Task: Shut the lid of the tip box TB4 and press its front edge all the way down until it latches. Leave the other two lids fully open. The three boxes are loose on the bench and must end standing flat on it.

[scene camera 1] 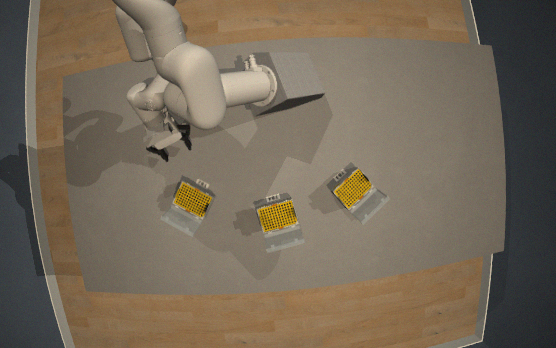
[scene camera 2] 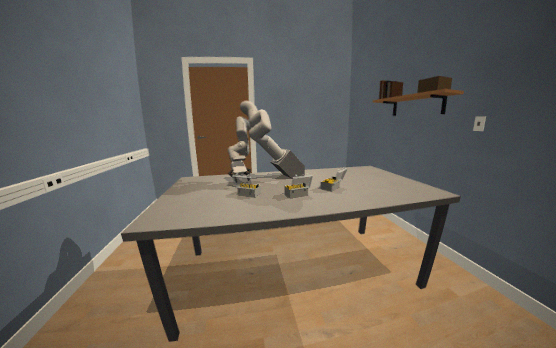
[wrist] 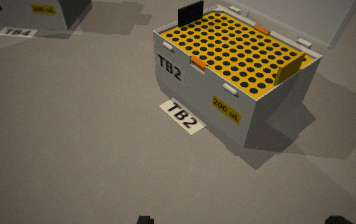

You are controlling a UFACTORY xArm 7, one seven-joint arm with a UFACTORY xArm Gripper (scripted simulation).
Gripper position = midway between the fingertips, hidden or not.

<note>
In view: my gripper (scene camera 1: 178,153), a lid (scene camera 1: 290,234) and a lid (scene camera 1: 365,209).
</note>
